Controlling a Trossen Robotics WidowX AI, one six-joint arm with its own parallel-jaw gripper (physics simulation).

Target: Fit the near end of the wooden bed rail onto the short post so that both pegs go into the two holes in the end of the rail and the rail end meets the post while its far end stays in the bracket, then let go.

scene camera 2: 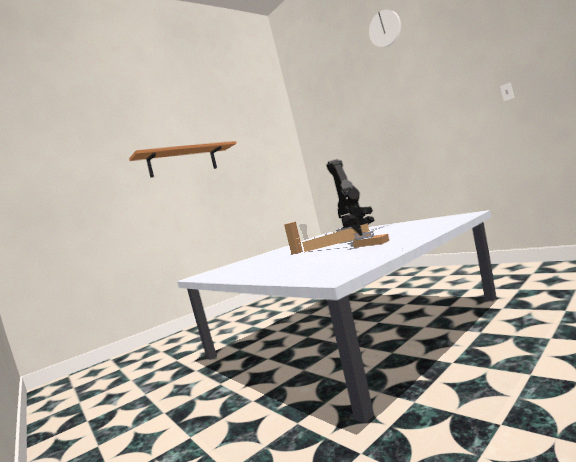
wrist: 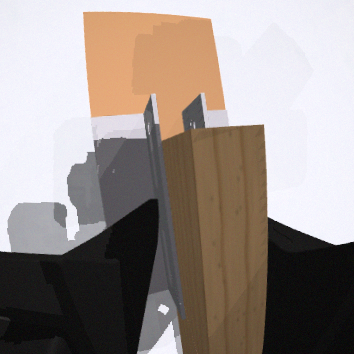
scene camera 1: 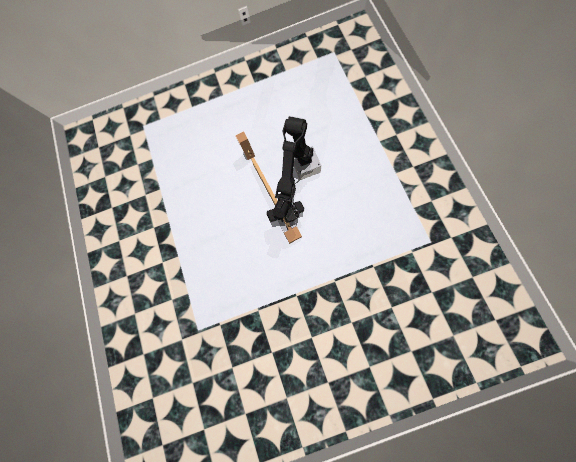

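Seen in the pictures: gripper, fingertip midpoint: [scene camera 2: 363,235] [wrist: 187,206] [scene camera 1: 285,221]; arm's base, link origin: [scene camera 2: 349,226] [scene camera 1: 304,159].
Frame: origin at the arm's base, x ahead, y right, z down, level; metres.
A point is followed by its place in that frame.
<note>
The wooden bed rail [scene camera 1: 263,179] @[y -0.026, x 0.249, z 0.005 m] [scene camera 2: 327,240] @[y -0.058, x 0.252, z 0.030 m] [wrist: 230,225] @[y -0.284, x 0.207, z -0.022 m] runs between an upright short post [scene camera 1: 242,138] @[y 0.179, x 0.276, z -0.101 m] [scene camera 2: 292,238] @[y 0.169, x 0.302, z -0.012 m] and a low orange-brown block [scene camera 1: 293,234] @[y -0.362, x 0.198, z 0.044 m] [scene camera 2: 375,241] @[y -0.364, x 0.239, z 0.062 m] [wrist: 115,65] @[y -0.354, x 0.179, z 0.044 m]. In scene view 2 a narrow light gap shows between the rail's near end and the post; the pegs and holes are too small to tell. My gripper [scene camera 1: 286,220] @[y -0.280, x 0.215, z 0.032 m] [scene camera 2: 364,232] @[y -0.280, x 0.215, z 0.032 m] [wrist: 187,206] @[y -0.280, x 0.215, z 0.032 m] is shut on the rail close to its far end. In the wrist view, the grey metal bracket [wrist: 165,220] @[y -0.277, x 0.201, z 0.019 m] has one plate left of the rail and the other partly hidden behind its end.
The block with the bracket lies flat on the white table [scene camera 1: 210,280] @[y -0.438, x 0.707, z 0.079 m] [scene camera 2: 260,272] @[y -0.006, x 0.673, z 0.080 m]. My arm [scene camera 1: 287,167] @[y -0.157, x 0.130, z -0.296 m] [scene camera 2: 345,192] @[y -0.204, x 0.191, z -0.196 m] reaches over the rail from its base [scene camera 1: 311,169] @[y -0.071, x -0.013, z -0.002 m], beside the rail. A wooden wall shelf [scene camera 2: 182,150] hangs beyond the table.
</note>
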